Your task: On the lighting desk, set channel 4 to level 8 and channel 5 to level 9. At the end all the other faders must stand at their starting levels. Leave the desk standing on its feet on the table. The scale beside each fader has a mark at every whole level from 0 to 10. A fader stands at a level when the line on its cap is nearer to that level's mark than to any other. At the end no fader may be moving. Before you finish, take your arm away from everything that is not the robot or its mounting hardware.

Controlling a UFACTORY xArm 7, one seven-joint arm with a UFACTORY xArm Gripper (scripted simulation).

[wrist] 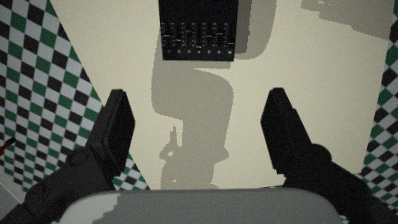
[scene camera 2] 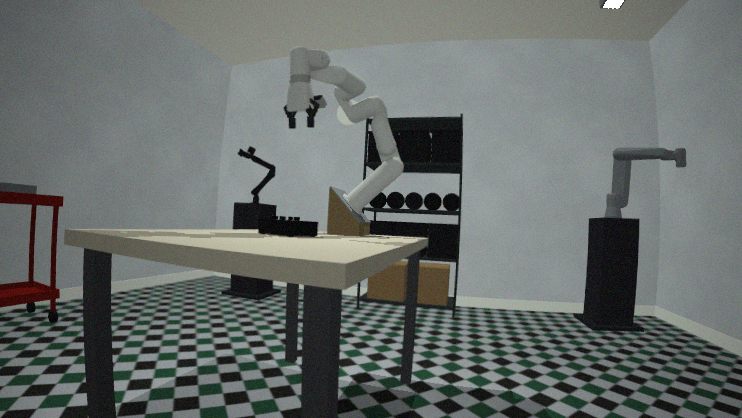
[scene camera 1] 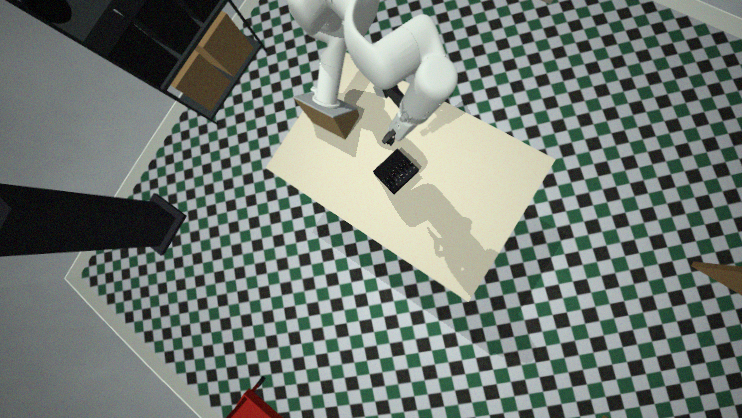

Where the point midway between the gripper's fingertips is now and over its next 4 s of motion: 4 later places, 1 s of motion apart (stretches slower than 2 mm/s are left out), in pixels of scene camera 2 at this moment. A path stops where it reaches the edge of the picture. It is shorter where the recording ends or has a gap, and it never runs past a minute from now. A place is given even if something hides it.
My gripper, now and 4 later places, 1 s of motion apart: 301,128; 291,180; 277,208; 277,210; 276,214
